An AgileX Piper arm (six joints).
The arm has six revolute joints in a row. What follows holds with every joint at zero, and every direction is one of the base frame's.
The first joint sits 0.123 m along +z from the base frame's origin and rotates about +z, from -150 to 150 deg.
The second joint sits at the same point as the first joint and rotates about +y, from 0 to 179.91 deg.
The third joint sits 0.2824 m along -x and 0.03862 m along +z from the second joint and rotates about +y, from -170 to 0 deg.
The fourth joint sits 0.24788 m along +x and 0.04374 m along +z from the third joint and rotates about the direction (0.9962, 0, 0.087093), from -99.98 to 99.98 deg.
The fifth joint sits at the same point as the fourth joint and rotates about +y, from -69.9 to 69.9 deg.
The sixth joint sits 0.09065 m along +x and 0.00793 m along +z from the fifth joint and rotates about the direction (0.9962, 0, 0.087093), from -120 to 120 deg.
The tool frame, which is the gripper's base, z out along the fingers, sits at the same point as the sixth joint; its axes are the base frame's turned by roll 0, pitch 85.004 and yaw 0 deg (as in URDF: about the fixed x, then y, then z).
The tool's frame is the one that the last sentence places.
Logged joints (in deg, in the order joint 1, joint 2, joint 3, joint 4, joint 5, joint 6), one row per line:
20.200 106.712 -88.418 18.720 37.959 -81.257
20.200 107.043 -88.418 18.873 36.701 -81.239
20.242 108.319 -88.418 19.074 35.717 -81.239
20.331 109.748 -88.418 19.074 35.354 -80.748
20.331 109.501 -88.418 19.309 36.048 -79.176
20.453 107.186 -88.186 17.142 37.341 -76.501
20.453 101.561 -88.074 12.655 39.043 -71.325
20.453 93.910 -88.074 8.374 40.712 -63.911
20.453 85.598 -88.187 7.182 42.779 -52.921
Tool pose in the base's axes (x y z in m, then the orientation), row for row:
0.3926 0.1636 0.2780 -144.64 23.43 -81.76
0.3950 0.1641 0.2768 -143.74 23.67 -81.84
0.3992 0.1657 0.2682 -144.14 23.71 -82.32
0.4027 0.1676 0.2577 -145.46 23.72 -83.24
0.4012 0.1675 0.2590 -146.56 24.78 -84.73
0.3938 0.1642 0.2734 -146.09 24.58 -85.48
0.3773 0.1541 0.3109 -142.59 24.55 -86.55
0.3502 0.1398 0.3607 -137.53 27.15 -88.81
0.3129 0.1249 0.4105 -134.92 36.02 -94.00
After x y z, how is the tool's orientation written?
As angles about the fixed x, y, z axes (roll, pitch, yaw), in degrees.
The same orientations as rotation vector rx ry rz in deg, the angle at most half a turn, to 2 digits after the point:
-98.63 97.47 -7.17
-97.74 97.21 -7.72
-97.61 97.76 -7.57
-97.79 99.01 -6.87
-96.58 100.51 -5.58
-95.74 101.03 -6.51
-92.35 100.74 -10.04
-85.02 100.48 -13.03
-72.34 102.11 -10.15

